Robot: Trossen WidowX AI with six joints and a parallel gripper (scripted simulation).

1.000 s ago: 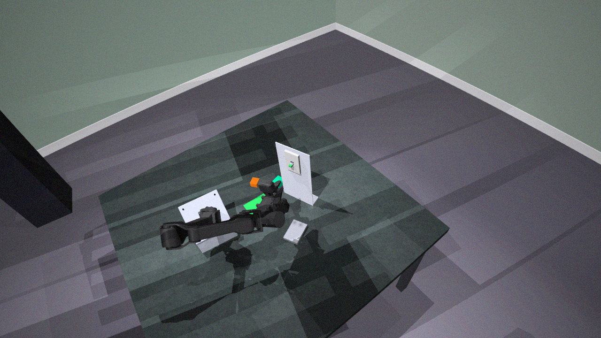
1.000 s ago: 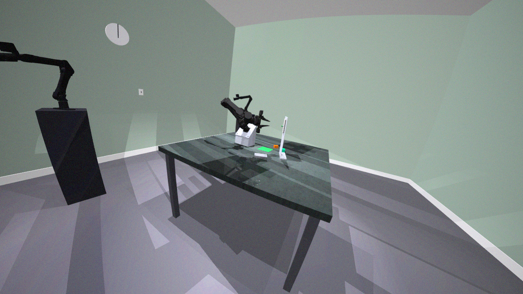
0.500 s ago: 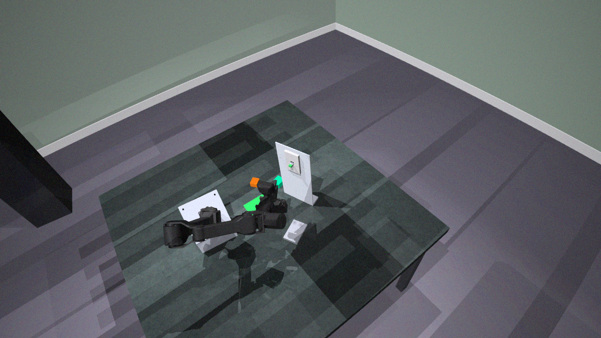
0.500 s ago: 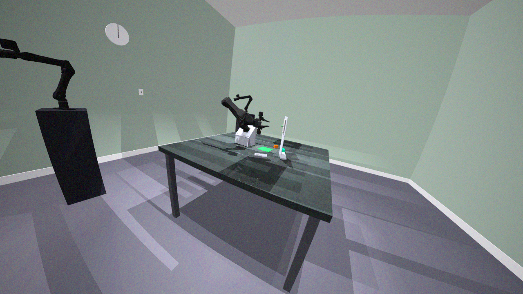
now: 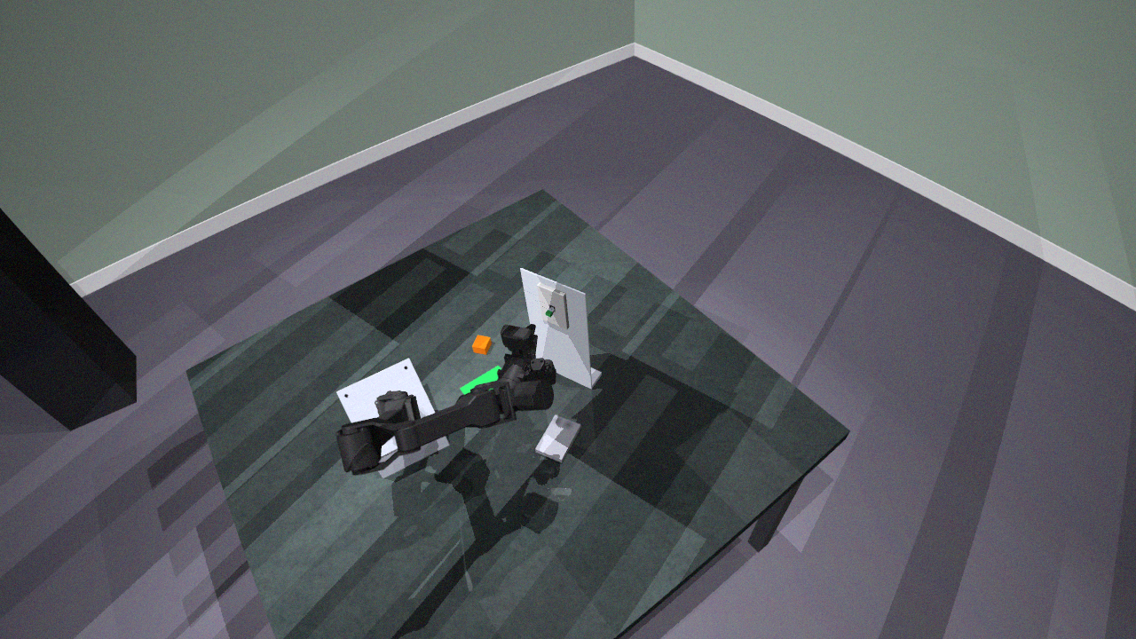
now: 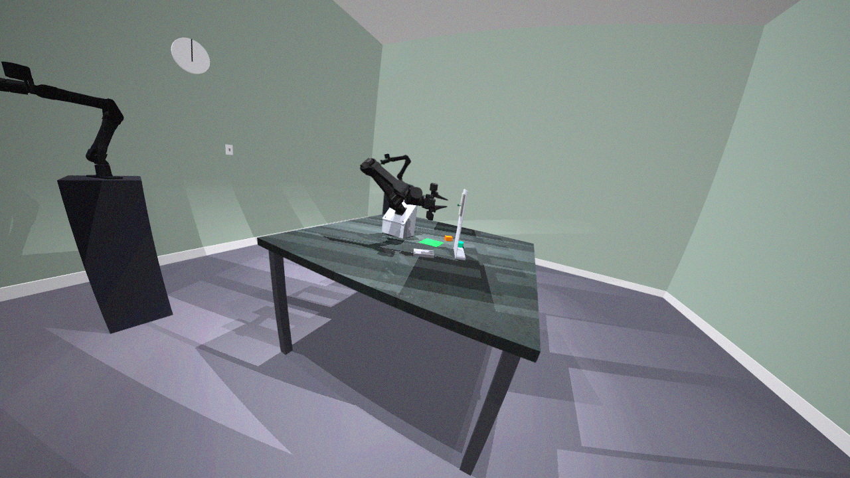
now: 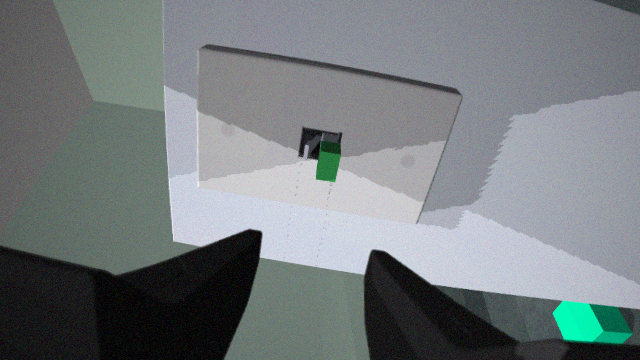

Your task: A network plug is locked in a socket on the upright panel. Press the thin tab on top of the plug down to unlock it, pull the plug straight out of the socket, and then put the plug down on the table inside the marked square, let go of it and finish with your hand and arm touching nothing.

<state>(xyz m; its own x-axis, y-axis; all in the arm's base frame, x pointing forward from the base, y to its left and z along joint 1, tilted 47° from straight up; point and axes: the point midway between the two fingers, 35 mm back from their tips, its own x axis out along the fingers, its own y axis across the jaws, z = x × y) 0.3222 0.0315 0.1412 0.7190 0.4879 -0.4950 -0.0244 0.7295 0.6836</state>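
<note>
My gripper tip is 60 mm short of the network plug and 30 mm to the right of it. Round my gripper tip: flat grey plate 260 mm below, 120 mm to the right, 30 mm behind; upright socket panel 110 mm below, 80 mm ahead, 40 mm to the left; green marked square 270 mm below, 110 mm behind, 100 mm to the left.
</note>
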